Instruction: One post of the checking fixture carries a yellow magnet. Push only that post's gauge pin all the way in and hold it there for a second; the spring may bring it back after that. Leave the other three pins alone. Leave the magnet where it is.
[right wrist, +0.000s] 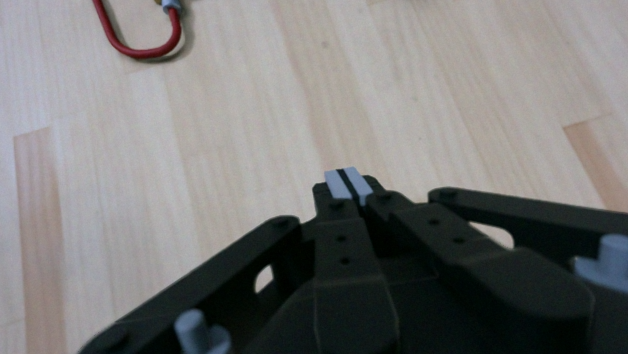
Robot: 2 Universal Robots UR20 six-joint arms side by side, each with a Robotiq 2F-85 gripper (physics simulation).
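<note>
My right gripper (340, 188) shows in the right wrist view, at the lower middle. Its two grey fingertip pads are together, with a thin dark line between them, and it is shut and empty. It is above the wooden table top (240, 125). The checking fixture, its posts, the gauge pins and the yellow magnet do not show in the right wrist view. My left gripper does not show either.
A red bent rod or handle (145, 52) with a grey collar (171, 5) lies at the top left, cut off by the view's edge. A small part of a dark thing shows at the top edge, right of the middle.
</note>
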